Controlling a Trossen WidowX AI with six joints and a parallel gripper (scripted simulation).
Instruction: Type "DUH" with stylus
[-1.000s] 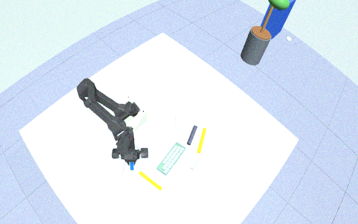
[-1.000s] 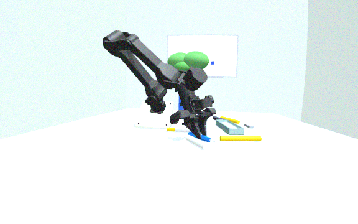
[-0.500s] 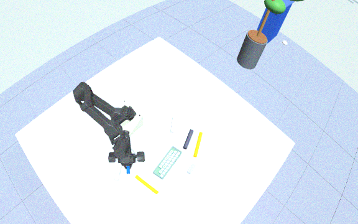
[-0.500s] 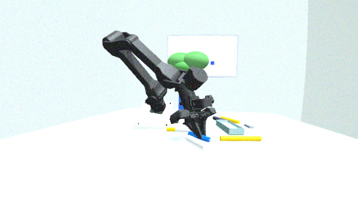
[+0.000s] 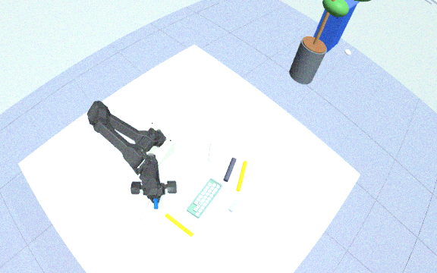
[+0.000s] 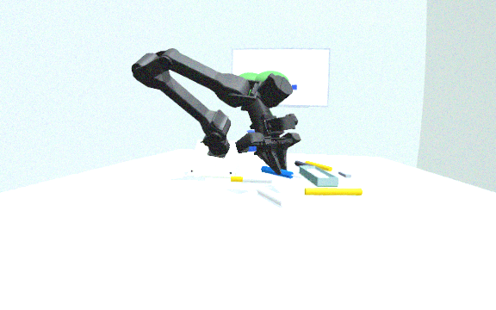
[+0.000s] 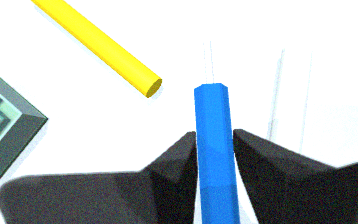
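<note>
The yellow-tipped white pen lies 11 cm behind my gripper tip, 9 cm to the left of it and 4 cm below it. Also, from my gripper tip: dark grey rod (37 cm to the left, 6 cm ahead, 4 cm below); yellow bar (39 cm to the left, 12 cm ahead, 4 cm below); blue stylus (1 cm to the right, 1 cm ahead).
</note>
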